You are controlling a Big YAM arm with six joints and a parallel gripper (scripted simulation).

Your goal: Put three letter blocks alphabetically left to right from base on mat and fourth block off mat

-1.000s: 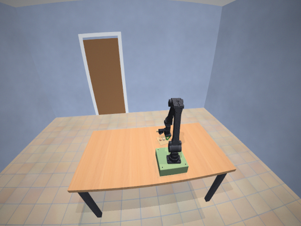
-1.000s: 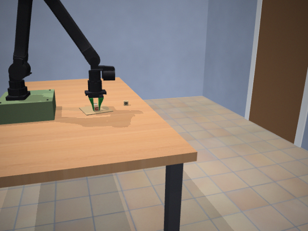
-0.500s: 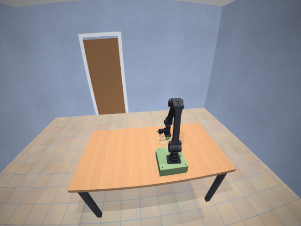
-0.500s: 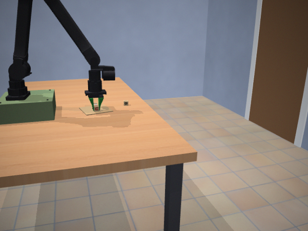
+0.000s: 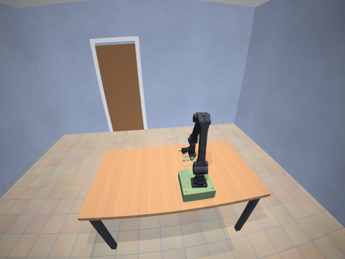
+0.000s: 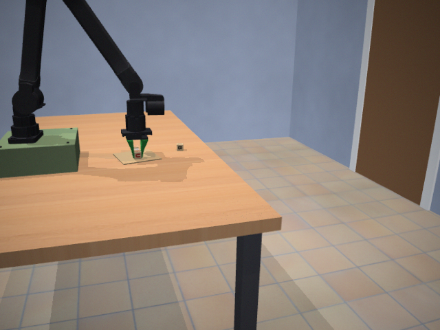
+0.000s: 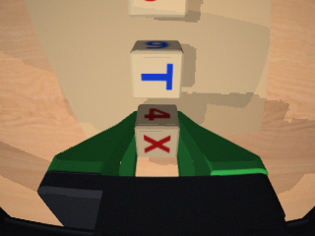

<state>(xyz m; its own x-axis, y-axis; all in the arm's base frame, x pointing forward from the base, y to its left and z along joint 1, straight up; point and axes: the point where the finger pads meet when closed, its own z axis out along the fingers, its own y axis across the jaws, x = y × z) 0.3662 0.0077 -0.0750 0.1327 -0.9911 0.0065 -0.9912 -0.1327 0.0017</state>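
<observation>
Right now my hand is 40 mm to the right of the tan mat and 20 mm above it.
</observation>
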